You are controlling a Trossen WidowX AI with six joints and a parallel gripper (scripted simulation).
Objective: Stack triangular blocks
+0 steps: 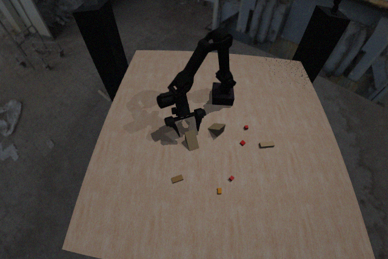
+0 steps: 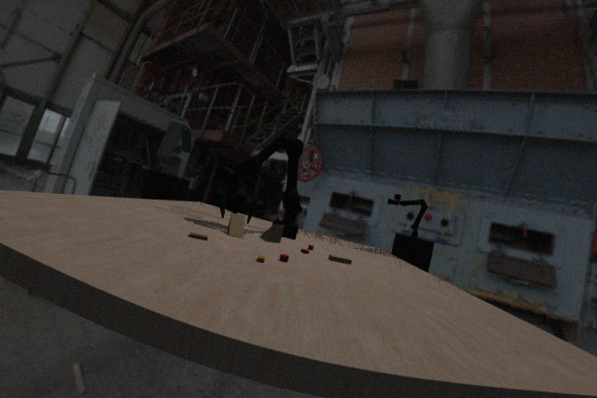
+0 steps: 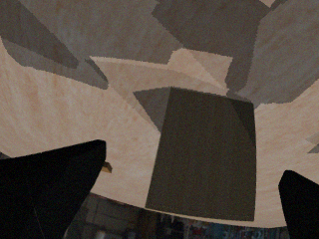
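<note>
The triangular block is 10 mm ahead of my gripper tip, 10 mm to the left of it and 30 mm below it. From my gripper tip the other things lie so: tan flat block (30 mm ahead, 390 mm to the left, 40 mm below); brown flat block (210 mm ahead, 40 mm to the right, 40 mm below); small yellow cube (260 mm ahead, 140 mm to the left, 40 mm below).
</note>
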